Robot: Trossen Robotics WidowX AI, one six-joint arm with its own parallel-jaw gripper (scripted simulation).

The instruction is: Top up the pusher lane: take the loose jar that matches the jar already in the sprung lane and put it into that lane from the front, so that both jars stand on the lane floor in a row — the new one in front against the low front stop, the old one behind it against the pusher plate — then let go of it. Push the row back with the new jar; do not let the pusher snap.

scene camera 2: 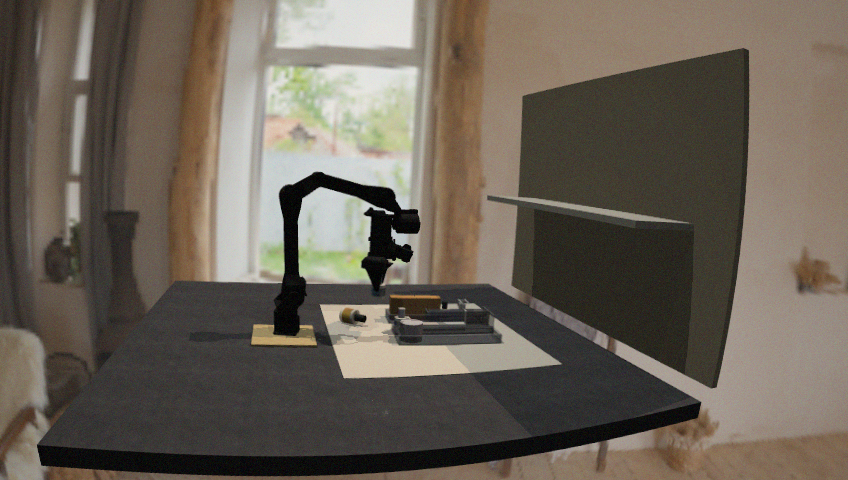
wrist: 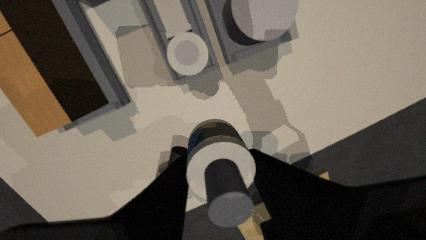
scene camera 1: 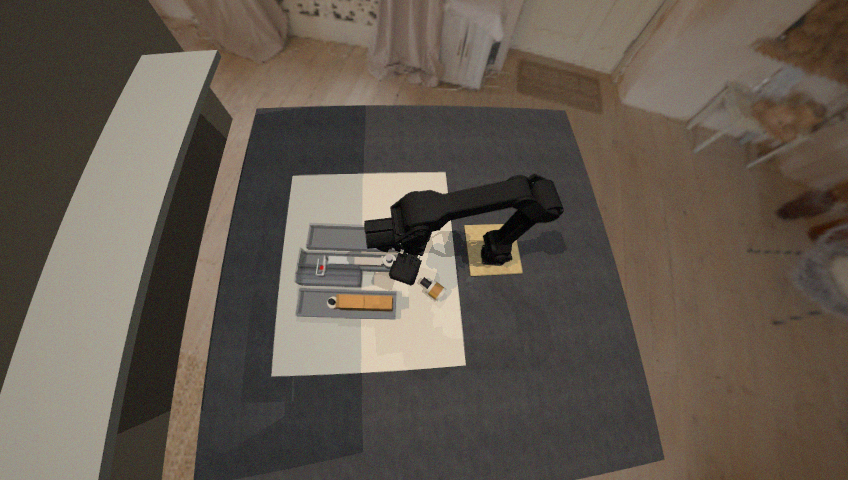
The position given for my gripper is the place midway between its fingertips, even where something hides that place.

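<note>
My gripper (scene camera 2: 378, 289), (wrist: 218, 158), (scene camera 1: 413, 255). A wall shelf (scene camera 1: 72, 358), (scene camera 2: 627, 219). A sprung lane (scene camera 1: 305, 274), (scene camera 2: 431, 315).
</note>
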